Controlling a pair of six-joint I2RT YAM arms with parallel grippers.
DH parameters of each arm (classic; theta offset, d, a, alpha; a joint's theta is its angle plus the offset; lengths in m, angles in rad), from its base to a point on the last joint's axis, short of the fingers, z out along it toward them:
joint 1: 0 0.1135 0.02 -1.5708
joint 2: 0 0 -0.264 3.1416
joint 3: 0.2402 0 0.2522 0
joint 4: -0.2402 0 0.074 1.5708
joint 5: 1.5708 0 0 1.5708
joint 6: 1.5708 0.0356 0 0
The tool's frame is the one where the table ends.
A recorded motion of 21 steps. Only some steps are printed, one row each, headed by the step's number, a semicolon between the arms.
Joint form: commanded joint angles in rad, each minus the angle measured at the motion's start. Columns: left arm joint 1, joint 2, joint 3, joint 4, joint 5, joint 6; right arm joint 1, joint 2, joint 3, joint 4, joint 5, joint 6.
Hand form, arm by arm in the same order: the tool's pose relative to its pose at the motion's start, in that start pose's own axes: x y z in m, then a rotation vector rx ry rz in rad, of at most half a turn. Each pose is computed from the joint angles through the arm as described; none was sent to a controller.
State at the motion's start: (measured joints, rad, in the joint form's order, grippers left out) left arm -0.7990 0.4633 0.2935 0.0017 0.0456 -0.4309; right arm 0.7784 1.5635 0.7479 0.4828 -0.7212 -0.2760
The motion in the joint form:
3: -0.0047 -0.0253 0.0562 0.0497 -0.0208 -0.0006; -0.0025 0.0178 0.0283 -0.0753 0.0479 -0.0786
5: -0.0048 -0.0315 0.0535 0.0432 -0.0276 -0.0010; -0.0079 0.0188 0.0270 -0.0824 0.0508 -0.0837
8: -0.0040 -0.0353 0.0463 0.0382 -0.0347 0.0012; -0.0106 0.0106 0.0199 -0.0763 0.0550 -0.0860
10: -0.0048 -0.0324 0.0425 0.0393 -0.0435 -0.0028; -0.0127 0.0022 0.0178 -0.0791 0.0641 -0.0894
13: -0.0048 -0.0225 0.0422 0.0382 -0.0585 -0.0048; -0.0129 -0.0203 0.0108 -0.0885 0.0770 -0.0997
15: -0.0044 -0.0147 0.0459 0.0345 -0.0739 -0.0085; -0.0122 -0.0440 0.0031 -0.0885 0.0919 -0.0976
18: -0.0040 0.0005 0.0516 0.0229 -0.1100 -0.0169; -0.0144 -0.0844 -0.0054 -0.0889 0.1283 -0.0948
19: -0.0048 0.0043 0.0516 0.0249 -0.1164 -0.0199; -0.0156 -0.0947 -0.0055 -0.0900 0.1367 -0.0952
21: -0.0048 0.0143 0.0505 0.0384 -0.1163 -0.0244; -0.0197 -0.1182 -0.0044 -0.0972 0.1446 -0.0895
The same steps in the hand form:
3: -0.0250 -0.0118 -0.0084 0.0402 -0.1258 0.0045; 0.0039 -0.0047 0.0031 0.0325 0.0623 -0.0363
5: -0.0241 -0.0112 -0.0091 0.0329 -0.1259 0.0036; 0.0057 -0.0058 0.0020 0.0380 0.0705 -0.0339
8: -0.0218 -0.0097 -0.0090 0.0221 -0.1216 0.0050; 0.0052 -0.0054 0.0000 0.0462 0.0670 -0.0402
10: -0.0206 -0.0089 -0.0082 0.0127 -0.1199 0.0005; 0.0040 -0.0055 -0.0017 0.0575 0.0677 -0.0455
13: -0.0198 -0.0079 -0.0066 -0.0055 -0.1159 -0.0026; 0.0010 -0.0036 -0.0053 0.0710 0.0680 -0.0599
15: -0.0202 -0.0074 -0.0057 -0.0229 -0.1155 -0.0071; -0.0030 -0.0017 -0.0088 0.0885 0.0611 -0.0683
18: -0.0201 -0.0058 -0.0038 -0.0644 -0.1121 -0.0170; -0.0107 0.0000 -0.0156 0.1330 0.0498 -0.0848
19: -0.0200 -0.0056 -0.0032 -0.0701 -0.1130 -0.0201; -0.0131 0.0001 -0.0174 0.1444 0.0458 -0.0905
21: -0.0201 -0.0055 -0.0017 -0.0687 -0.1152 -0.0247; -0.0187 0.0005 -0.0218 0.1604 0.0353 -0.0943

